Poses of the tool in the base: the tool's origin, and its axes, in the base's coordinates. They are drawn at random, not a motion.
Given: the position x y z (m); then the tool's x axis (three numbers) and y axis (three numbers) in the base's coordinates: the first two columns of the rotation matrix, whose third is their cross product.
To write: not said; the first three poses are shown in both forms.
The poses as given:
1: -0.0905 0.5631 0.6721 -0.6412 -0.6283 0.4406 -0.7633 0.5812 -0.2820
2: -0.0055 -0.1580 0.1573 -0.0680 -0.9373 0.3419 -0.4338 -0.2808 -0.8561
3: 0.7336 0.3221 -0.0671 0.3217 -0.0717 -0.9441 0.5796 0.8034 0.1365
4: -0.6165 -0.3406 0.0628 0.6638 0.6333 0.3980 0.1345 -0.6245 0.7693
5: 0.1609 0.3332 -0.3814 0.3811 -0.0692 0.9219 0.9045 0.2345 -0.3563
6: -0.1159 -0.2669 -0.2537 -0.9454 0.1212 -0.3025 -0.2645 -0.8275 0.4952
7: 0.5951 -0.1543 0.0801 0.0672 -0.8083 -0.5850 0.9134 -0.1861 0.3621
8: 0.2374 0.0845 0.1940 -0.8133 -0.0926 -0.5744 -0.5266 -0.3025 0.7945
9: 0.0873 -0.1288 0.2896 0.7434 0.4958 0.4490 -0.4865 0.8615 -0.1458
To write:
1: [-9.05 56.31 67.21], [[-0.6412 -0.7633 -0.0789], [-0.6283 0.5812 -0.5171], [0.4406 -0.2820 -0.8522]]
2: [-0.55 -15.80 15.73], [[-0.0680 -0.4338 0.8984], [-0.9373 -0.2808 -0.2065], [0.3419 -0.8561 -0.3875]]
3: [73.36 32.21 -6.71], [[0.3217 0.5796 0.7487], [-0.0717 0.8034 -0.5911], [-0.9441 0.1365 0.3000]]
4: [-61.65 -34.06 6.28], [[0.6638 0.1345 0.7357], [0.6333 -0.6245 -0.4571], [0.3980 0.7693 -0.4997]]
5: [16.09 33.32 -38.14], [[0.3811 0.9045 -0.1915], [-0.0692 0.2345 0.9696], [0.9219 -0.3563 0.1520]]
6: [-11.59 -26.69 -25.37], [[-0.9454 -0.2645 -0.1903], [0.1212 -0.8275 0.5482], [-0.3025 0.4952 0.8144]]
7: [59.51 -15.43 8.01], [[0.0672 0.9134 -0.4016], [-0.8083 -0.1861 -0.5587], [-0.5850 0.3621 0.7258]]
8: [23.74 8.45 19.40], [[-0.8133 -0.5266 -0.2473], [-0.0926 -0.3025 0.9486], [-0.5744 0.7945 0.1973]]
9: [8.73 -12.88 28.96], [[0.7434 -0.4865 -0.4591], [0.4958 0.8615 -0.1101], [0.4490 -0.1458 0.8816]]
